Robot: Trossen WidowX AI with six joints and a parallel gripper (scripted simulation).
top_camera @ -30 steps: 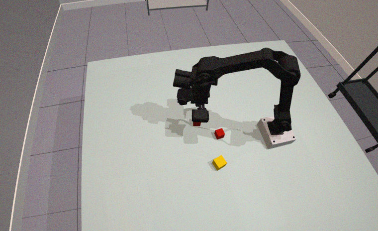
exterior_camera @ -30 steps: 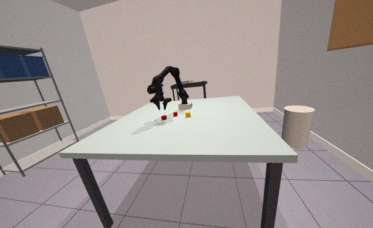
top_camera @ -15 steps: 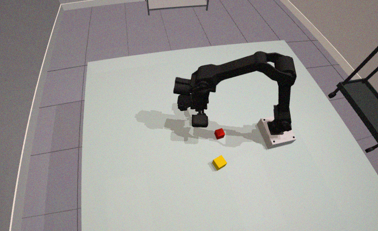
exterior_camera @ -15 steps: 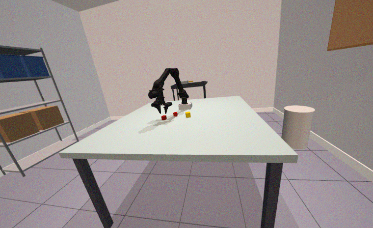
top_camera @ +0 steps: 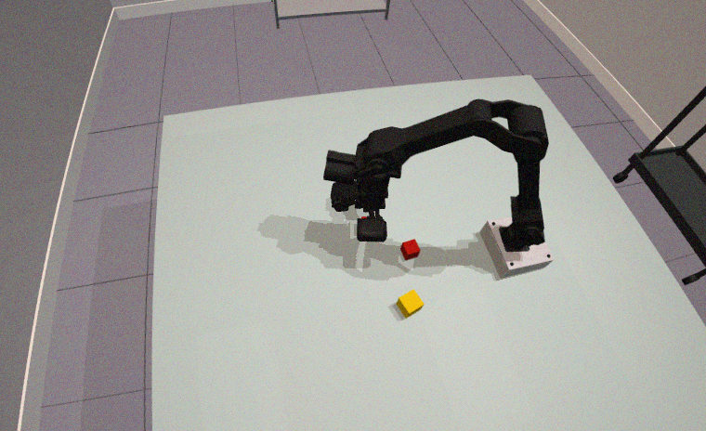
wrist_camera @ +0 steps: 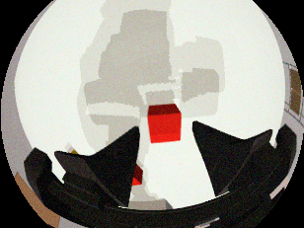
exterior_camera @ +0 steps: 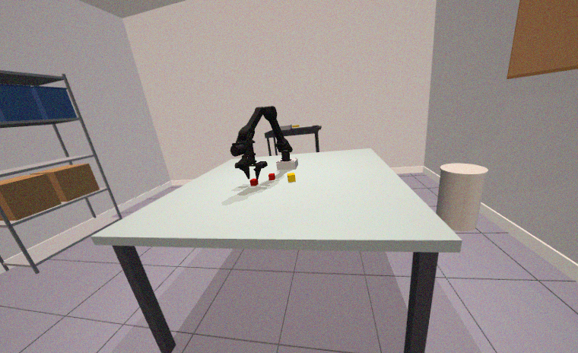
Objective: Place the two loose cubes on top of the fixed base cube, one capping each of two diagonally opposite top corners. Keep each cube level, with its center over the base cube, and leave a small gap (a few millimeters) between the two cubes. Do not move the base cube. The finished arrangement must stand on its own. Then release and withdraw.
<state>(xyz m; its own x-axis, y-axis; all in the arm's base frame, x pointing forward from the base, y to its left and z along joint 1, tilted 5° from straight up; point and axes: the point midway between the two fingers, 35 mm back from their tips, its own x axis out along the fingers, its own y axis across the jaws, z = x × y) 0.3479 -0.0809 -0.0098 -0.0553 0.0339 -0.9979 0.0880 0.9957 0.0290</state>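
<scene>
Right now the red cube is 2 cm below my gripper tip. The rest, counted from my gripper tip: yellow base cube: 21 cm to the left, 7 cm behind, 2 cm below.
</scene>
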